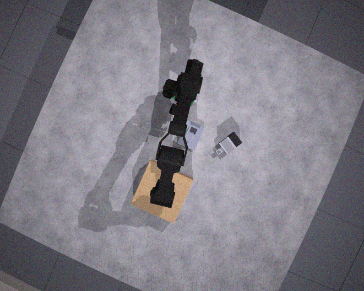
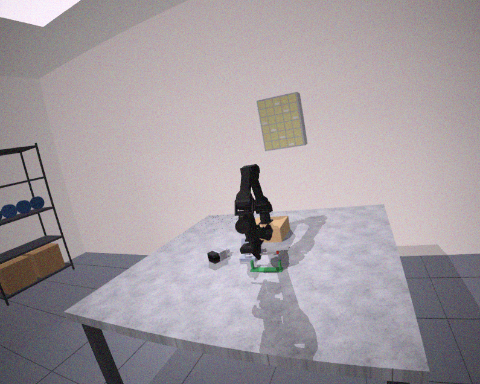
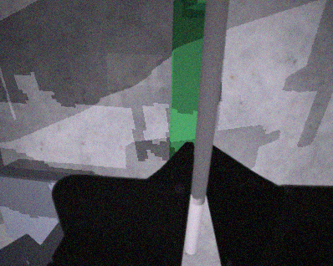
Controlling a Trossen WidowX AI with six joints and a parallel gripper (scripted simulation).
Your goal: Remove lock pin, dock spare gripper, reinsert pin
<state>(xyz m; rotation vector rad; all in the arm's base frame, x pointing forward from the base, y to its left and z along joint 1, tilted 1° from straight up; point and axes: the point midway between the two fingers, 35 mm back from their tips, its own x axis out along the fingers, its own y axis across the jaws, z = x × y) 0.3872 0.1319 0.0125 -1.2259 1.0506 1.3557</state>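
Right now the green cradle is 2 cm to the left of my gripper tip and 3 cm below it. Round my gripper tip: socket mount 11 cm behind, 11 cm to the right; then spare gripper 8 cm behind, 26 cm to the right, 3 cm below.
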